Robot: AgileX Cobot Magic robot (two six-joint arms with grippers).
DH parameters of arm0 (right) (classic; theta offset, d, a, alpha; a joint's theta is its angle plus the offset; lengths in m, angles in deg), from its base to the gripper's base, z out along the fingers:
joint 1: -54.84 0.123 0 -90
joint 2: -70.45 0 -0.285 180
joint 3: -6.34 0 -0.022 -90
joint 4: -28.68 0.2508 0 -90
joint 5: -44.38 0 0.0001 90
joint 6: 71.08 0.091 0 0
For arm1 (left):
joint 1: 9.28 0.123 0 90
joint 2: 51.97 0 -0.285 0
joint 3: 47.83 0 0.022 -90
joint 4: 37.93 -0.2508 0 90
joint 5: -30.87 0 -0.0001 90
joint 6: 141.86 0.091 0 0
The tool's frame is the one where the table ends.
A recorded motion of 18 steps. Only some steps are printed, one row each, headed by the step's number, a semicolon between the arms.
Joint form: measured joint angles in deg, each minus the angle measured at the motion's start. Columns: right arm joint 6, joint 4, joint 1, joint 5, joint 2, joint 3; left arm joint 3, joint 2, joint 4, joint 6, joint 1, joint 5.
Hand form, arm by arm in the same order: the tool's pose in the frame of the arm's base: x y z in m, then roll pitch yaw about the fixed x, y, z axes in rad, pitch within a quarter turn. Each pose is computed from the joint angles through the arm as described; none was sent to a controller.
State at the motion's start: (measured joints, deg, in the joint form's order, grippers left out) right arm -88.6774 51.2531 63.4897 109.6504 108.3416 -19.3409; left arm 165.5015 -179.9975 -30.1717 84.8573 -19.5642 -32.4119
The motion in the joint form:
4: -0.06 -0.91 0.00 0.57 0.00 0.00; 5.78 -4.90 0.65 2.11 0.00 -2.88
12: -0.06 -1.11 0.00 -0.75 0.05 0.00; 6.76 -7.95 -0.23 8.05 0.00 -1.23
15: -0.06 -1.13 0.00 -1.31 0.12 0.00; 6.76 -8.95 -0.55 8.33 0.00 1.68
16: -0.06 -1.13 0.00 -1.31 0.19 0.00; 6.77 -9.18 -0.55 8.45 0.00 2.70
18: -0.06 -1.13 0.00 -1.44 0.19 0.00; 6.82 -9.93 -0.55 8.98 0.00 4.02
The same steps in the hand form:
4: 0.0522 0.0390 0.3768 2.9894 0.9472 -2.7522; 0.4671 -0.0971 0.2523 2.9728 0.3388 2.1166
12: 0.0539 0.0386 0.3782 2.9967 0.9673 -2.7553; 0.4774 -0.0976 0.2322 2.9350 0.3025 2.0107
15: 0.0548 0.0386 0.3788 2.9978 0.9753 -2.7578; 0.4836 -0.0980 0.2252 2.9014 0.3152 2.0019
16: 0.0551 0.0386 0.3787 2.9973 0.9741 -2.7582; 0.4855 -0.0982 0.2238 2.8887 0.3224 1.9981
18: 0.0553 0.0386 0.3789 2.9975 0.9763 -2.7588; 0.4888 -0.0987 0.2184 2.8762 0.3258 1.9886

